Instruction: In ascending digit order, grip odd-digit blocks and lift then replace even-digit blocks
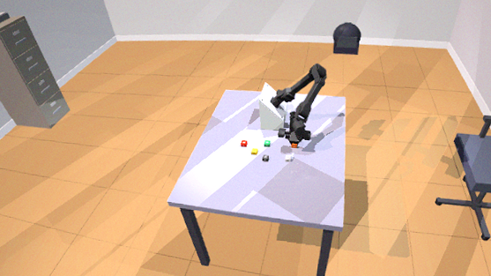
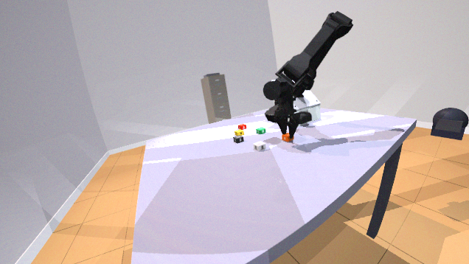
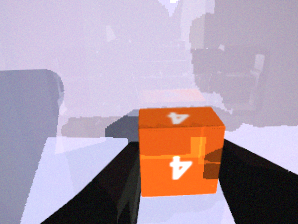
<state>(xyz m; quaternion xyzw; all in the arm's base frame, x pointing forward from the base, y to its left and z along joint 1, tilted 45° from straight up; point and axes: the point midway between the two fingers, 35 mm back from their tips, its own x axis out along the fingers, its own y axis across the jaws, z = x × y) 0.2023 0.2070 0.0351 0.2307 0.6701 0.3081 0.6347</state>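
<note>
Now: the orange block right at my gripper tip. From my gripper tip the other things lie so: white block (120 mm ahead, 10 mm to the right); then green block (160 mm to the right, 20 mm ahead); then black block (150 mm ahead, 140 mm to the right).
</note>
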